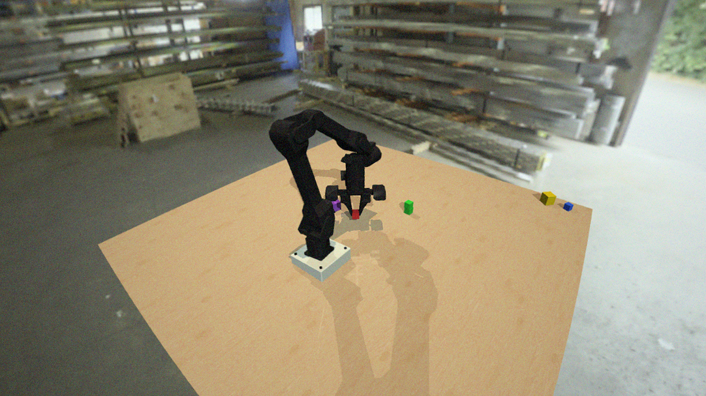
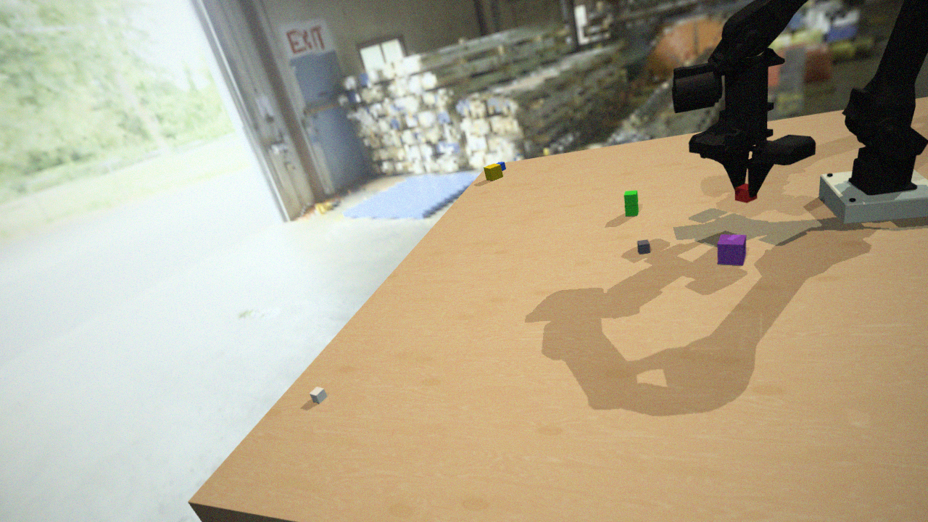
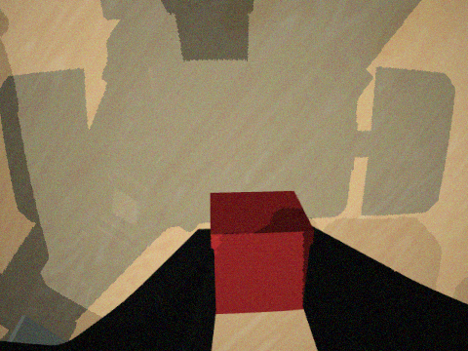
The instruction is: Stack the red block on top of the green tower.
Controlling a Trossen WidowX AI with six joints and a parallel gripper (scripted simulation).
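My gripper tip is 13 cm to the right of the purple block, 6 cm short of it and 3 cm above it. Round my gripper tip: small white block (64 cm ahead, 39 cm to the left, 4 cm below); then red block (right at my gripper tip); then small grey block (17 cm ahead, 6 cm to the left, 4 cm below).
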